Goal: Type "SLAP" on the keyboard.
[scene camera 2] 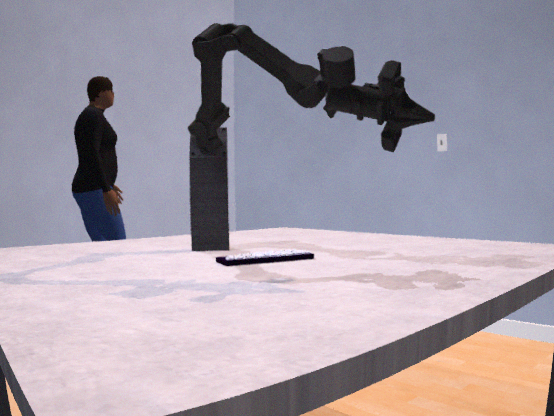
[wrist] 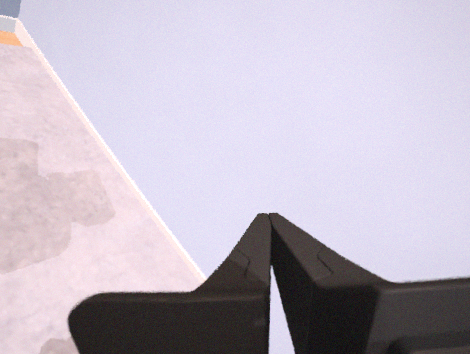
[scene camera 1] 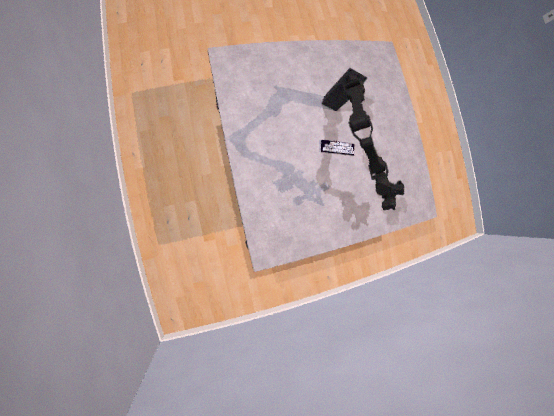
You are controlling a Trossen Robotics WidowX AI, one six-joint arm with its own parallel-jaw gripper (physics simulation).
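Pixels of known places: gripper, fingertip midpoint: point(scene camera 2: 434, 117) point(wrist: 267, 222) point(scene camera 1: 394, 209); arm's base, origin of the base link: point(scene camera 2: 206, 141) point(scene camera 1: 352, 80).
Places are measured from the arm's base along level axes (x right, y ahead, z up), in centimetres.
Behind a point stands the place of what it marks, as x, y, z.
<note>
The keyboard point(scene camera 1: 337, 147) {9.8, 26.0, -27.7} point(scene camera 2: 265, 258) {12.0, 28.5, -28.4} is a small dark slab with white keys. It lies flat on the table near the foot of the arm's column; its letters are too small to read. It does not show in the wrist view. My gripper point(scene camera 1: 389, 205) {10.4, 66.7, -0.8} point(scene camera 2: 433, 117) {10.4, 66.7, -0.8} point(wrist: 267, 222) {10.4, 66.7, -0.8} is shut and empty, its fingertips meeting. It hangs high above the table, well beyond the keyboard and to its right in scene camera 2. In that view it points right, roughly level and tilted slightly down.
The grey table point(scene camera 1: 280, 225) {60.2, 50.2, -29.6} point(scene camera 2: 150, 350) {66.7, 55.3, -29.6} point(wrist: 125, 245) {4.0, 79.8, -29.6} bears the arm's dark column point(scene camera 1: 340, 92) {2.6, 0.8, -10.3} point(scene camera 2: 209, 200) {1.4, 2.0, -16.1}, with shadows of the arm across its top. A person point(scene camera 2: 97, 150) in a black top and blue trousers stands behind the table, left of the column. A wall switch point(scene camera 2: 442, 142) shows at right.
</note>
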